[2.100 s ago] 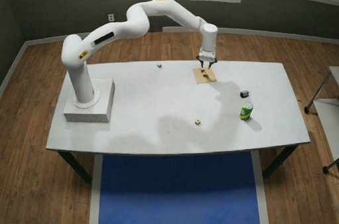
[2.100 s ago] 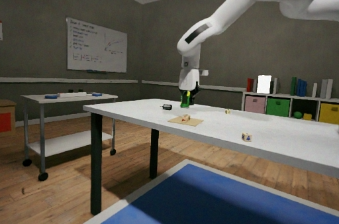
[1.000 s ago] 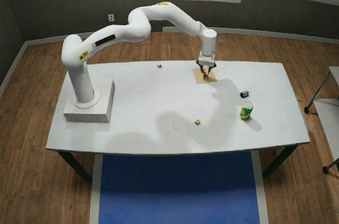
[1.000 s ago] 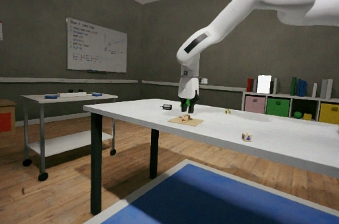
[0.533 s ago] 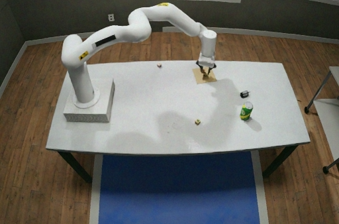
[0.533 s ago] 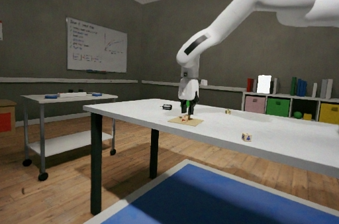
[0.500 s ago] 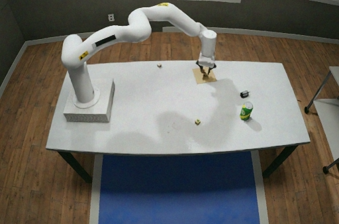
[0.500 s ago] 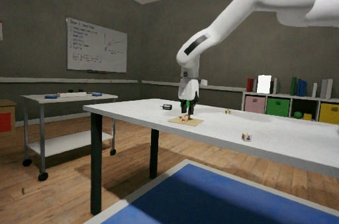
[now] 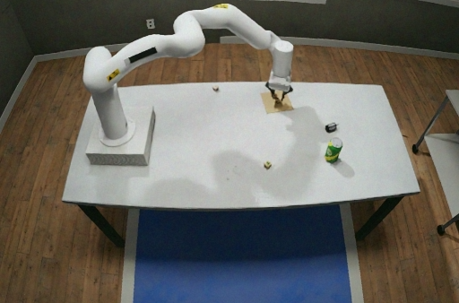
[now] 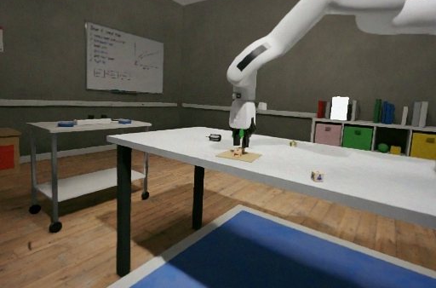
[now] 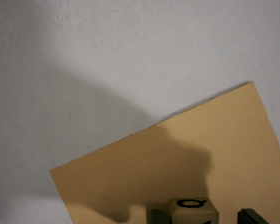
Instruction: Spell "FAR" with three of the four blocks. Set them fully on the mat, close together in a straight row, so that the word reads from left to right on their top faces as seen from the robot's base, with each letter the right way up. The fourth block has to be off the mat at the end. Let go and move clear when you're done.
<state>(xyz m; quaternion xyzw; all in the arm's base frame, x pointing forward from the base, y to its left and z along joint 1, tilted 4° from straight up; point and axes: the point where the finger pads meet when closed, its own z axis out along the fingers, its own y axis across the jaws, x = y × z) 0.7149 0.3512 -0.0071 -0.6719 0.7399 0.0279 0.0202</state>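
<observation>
Now: hand 5 cm above the tan mat and 1 cm to the right of it. Also, from my hand: green soda can (30 cm to the right, 27 cm ahead, 1 cm above); then small black object (29 cm ahead, 13 cm to the right, 4 cm below).
</observation>
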